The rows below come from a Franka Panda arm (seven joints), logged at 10 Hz.
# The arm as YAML. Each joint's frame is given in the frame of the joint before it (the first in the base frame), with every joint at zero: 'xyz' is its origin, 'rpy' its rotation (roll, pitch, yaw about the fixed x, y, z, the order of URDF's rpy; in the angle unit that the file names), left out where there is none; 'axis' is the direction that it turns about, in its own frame. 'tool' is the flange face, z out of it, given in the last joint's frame.
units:
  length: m
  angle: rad
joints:
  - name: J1
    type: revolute
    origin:
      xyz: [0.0, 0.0, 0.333]
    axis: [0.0, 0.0, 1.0]
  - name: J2
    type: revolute
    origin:
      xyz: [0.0, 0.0, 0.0]
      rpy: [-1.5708, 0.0, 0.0]
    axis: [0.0, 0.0, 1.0]
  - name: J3
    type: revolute
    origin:
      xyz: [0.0, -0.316, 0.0]
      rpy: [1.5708, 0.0, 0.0]
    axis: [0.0, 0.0, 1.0]
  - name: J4
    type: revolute
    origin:
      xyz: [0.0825, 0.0, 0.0]
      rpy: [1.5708, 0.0, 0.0]
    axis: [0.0, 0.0, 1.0]
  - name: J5
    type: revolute
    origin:
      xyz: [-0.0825, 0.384, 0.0]
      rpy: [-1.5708, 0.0, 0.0]
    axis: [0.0, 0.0, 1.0]
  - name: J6
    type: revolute
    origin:
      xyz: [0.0, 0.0, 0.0]
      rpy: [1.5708, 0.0, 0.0]
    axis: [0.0, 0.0, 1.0]
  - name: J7
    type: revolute
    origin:
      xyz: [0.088, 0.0, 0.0]
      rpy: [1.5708, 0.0, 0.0]
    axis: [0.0, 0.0, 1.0]
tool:
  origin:
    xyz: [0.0, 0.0, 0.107]
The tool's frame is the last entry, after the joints.
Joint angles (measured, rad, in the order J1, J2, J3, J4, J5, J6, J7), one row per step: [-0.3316 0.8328 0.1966 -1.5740 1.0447 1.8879 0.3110]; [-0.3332 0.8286 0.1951 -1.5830 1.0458 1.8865 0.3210]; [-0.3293 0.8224 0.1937 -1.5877 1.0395 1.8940 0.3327]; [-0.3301 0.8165 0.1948 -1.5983 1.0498 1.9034 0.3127]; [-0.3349 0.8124 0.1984 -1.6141 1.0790 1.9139 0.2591]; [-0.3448 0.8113 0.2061 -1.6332 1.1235 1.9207 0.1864]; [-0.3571 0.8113 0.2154 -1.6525 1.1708 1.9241 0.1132]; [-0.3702 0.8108 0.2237 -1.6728 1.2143 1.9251 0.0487]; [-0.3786 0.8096 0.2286 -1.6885 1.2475 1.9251 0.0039]
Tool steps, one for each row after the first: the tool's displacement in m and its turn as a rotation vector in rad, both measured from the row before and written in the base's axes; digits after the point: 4 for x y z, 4 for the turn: [-0.0024 -0.0009 -0.0007 0.0015 0.0145 -0.0055]; [-0.0002 0.0010 0.0015 -0.0112 0.0076 -0.0017]; [-0.0012 0.0001 0.0002 0.0004 -0.0165 -0.0034]; [-0.0022 -0.0001 -0.0017 0.0133 -0.0412 -0.0054]; [-0.0032 0.0000 -0.0035 0.0272 -0.0530 -0.0098]; [-0.0036 -0.0002 -0.0037 0.0301 -0.0523 -0.0134]; [-0.0043 -0.0009 -0.0039 0.0273 -0.0435 -0.0160]; [-0.0033 -0.0004 -0.0026 0.0194 -0.0293 -0.0141]
